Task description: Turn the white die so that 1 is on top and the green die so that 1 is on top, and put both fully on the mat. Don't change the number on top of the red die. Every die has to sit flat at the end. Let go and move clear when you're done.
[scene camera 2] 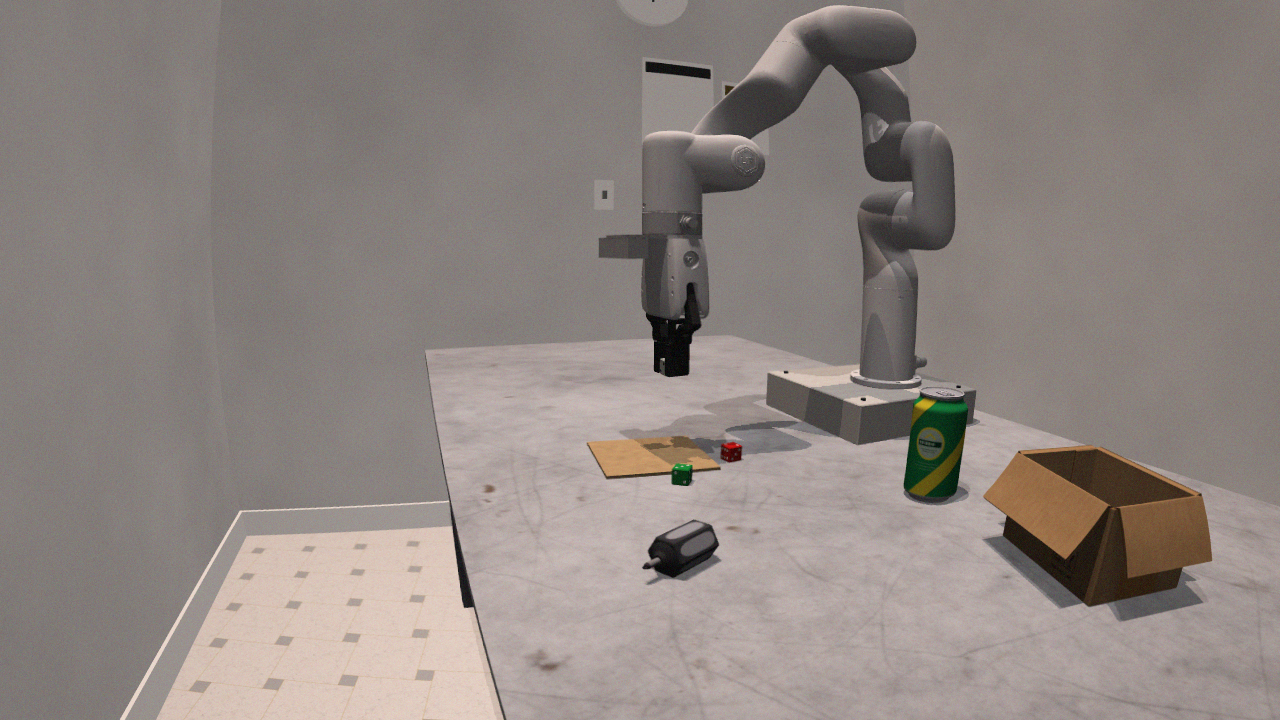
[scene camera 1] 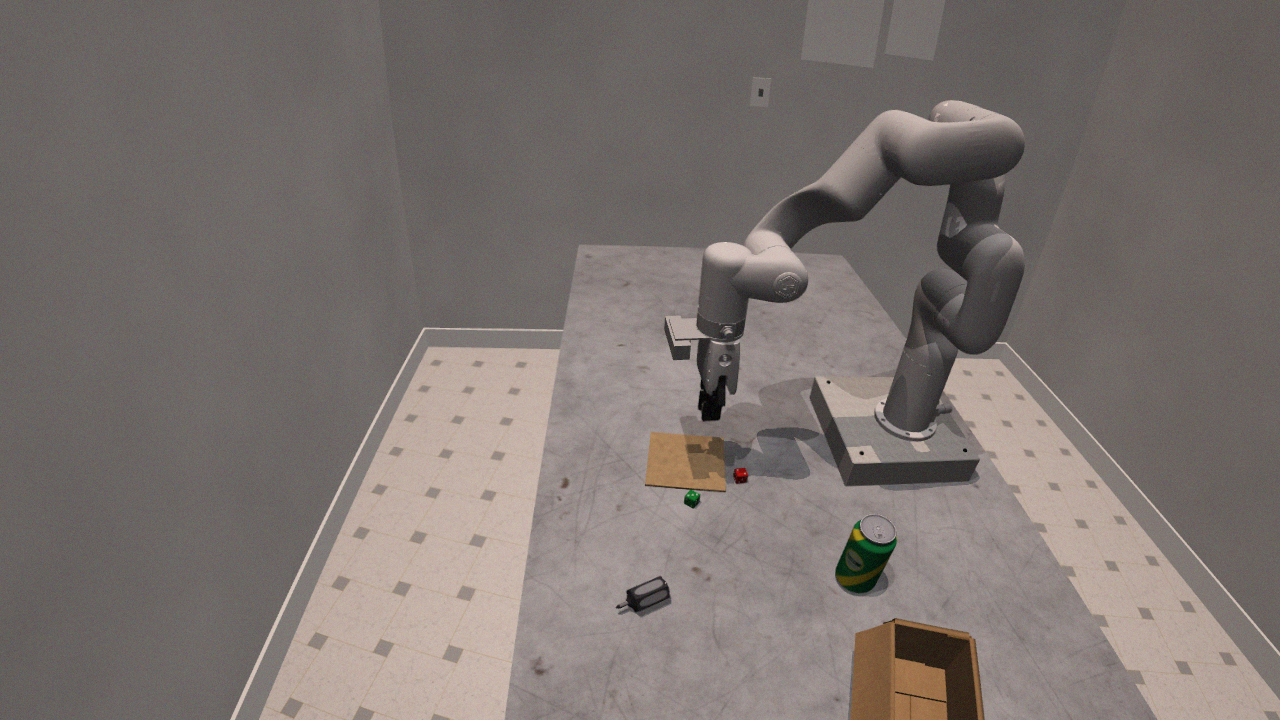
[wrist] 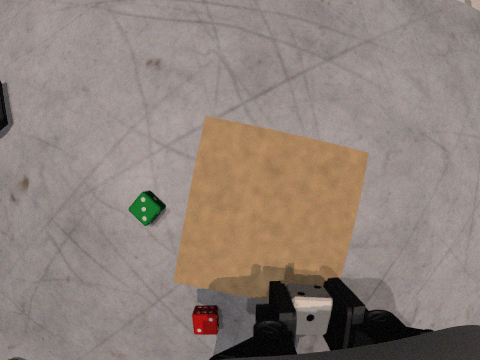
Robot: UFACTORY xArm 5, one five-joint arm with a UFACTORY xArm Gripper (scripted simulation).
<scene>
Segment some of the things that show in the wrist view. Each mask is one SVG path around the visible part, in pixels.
My gripper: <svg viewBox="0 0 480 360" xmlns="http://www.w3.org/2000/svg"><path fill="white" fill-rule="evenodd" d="M209 359L480 360L480 326L463 325L437 331L406 327L389 311L369 311L340 278L328 278L324 282L324 288L332 297L333 305L327 332L323 337L330 351L297 354L295 349L297 324L295 307L285 284L281 284L281 281L270 281L269 304L256 304L257 323L253 327L253 337Z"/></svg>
A red die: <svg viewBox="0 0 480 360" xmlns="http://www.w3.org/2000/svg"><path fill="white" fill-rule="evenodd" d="M218 306L195 306L192 314L194 334L218 334Z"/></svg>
A green die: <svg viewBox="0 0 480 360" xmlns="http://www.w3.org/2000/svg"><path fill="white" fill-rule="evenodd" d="M151 191L142 192L129 207L129 211L144 226L153 223L166 208L166 205Z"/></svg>
</scene>
